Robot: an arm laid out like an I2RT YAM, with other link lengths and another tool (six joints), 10 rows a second.
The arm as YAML. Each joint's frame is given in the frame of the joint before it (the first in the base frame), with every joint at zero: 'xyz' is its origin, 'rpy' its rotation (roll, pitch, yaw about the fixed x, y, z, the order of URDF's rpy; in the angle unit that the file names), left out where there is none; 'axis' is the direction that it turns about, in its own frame. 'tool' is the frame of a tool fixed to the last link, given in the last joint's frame.
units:
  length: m
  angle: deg
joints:
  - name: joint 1
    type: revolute
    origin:
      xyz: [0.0, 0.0, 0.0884]
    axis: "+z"
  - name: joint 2
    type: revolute
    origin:
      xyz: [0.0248, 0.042, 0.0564]
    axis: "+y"
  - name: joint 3
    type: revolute
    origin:
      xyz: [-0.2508, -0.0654, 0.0]
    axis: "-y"
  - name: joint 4
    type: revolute
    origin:
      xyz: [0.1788, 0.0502, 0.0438]
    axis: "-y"
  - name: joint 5
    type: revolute
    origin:
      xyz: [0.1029, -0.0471, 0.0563]
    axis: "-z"
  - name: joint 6
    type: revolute
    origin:
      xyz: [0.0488, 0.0, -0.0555]
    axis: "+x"
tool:
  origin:
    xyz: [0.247, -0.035, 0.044]
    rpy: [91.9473, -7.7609, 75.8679]
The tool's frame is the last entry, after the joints.
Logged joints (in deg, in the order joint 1, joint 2, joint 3, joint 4, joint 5, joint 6), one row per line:
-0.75 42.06 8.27 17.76 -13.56 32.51
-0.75 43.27 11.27 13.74 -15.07 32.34
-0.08 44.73 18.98 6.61 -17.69 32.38
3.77 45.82 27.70 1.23 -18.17 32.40
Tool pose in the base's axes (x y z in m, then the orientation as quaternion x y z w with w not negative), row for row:
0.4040 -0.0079 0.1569 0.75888 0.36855 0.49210 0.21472
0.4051 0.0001 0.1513 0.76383 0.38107 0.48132 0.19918
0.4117 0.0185 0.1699 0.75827 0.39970 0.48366 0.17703
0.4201 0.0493 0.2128 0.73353 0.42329 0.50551 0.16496
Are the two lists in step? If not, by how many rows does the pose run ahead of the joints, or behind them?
They are in step.
